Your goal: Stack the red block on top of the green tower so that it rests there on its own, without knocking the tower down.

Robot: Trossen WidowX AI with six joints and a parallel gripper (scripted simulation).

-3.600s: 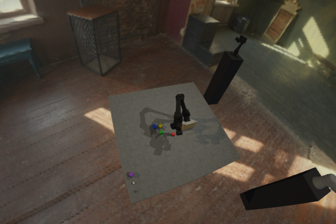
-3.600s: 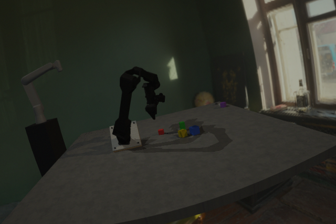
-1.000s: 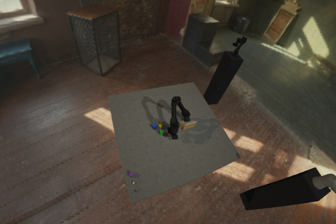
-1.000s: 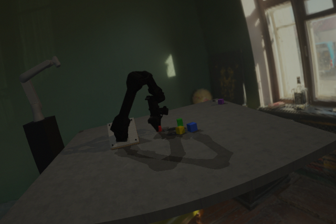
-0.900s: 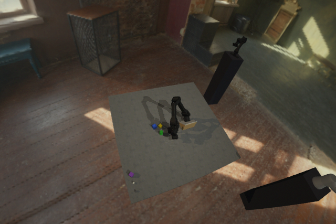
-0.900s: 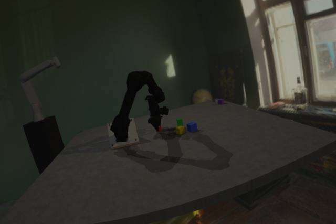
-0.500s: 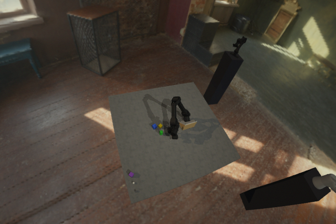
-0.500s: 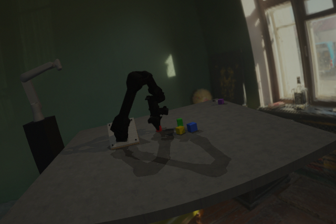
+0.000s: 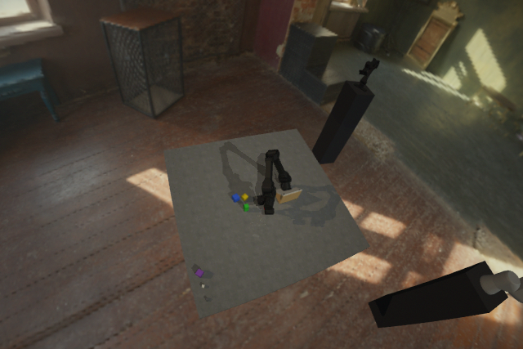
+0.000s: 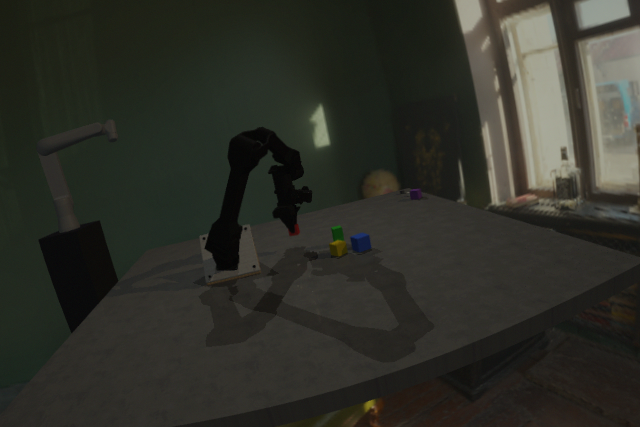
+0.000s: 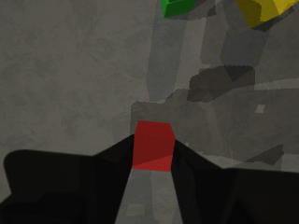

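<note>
My gripper tip is now 12 cm short of the yellow block, 13 cm to the left of it and 5 cm above it. From my gripper tip the other things lie so: red block (1 cm above); then purple block (51 cm ahead, 37 cm to the left, 4 cm below); then blue block (19 cm ahead, 13 cm to the right, 4 cm below).
</note>
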